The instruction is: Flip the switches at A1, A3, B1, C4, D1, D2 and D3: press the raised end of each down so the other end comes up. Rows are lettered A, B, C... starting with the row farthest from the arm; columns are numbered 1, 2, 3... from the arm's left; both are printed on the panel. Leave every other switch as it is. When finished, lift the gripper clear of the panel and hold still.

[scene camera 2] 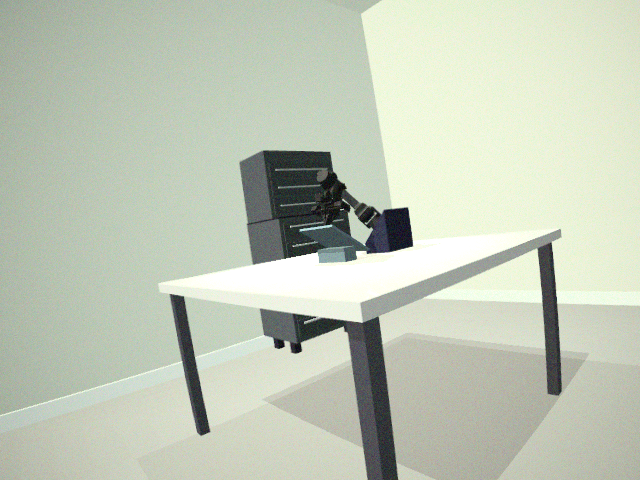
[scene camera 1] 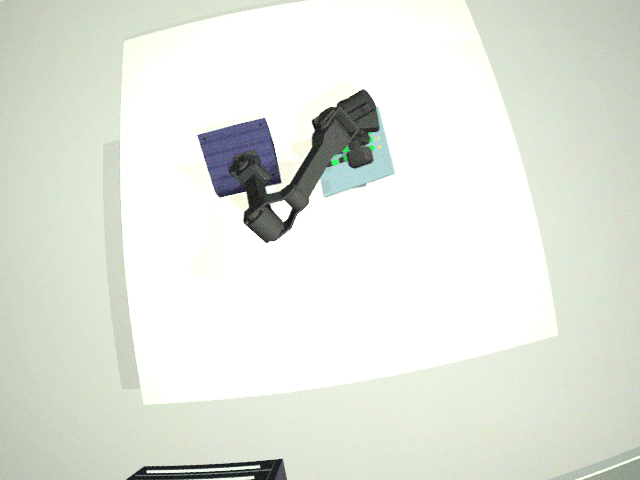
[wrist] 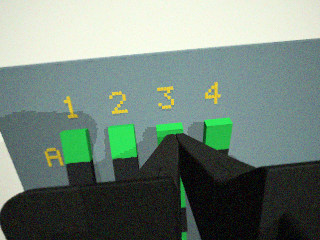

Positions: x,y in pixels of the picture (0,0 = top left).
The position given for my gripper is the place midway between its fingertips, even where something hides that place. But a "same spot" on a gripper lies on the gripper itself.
Scene:
My gripper shows in scene camera 2, in scene camera 1 and in the wrist view (pixel 175 142). One and the same spot on my gripper: (scene camera 1: pixel 363 140) is (scene camera 2: pixel 321 208).

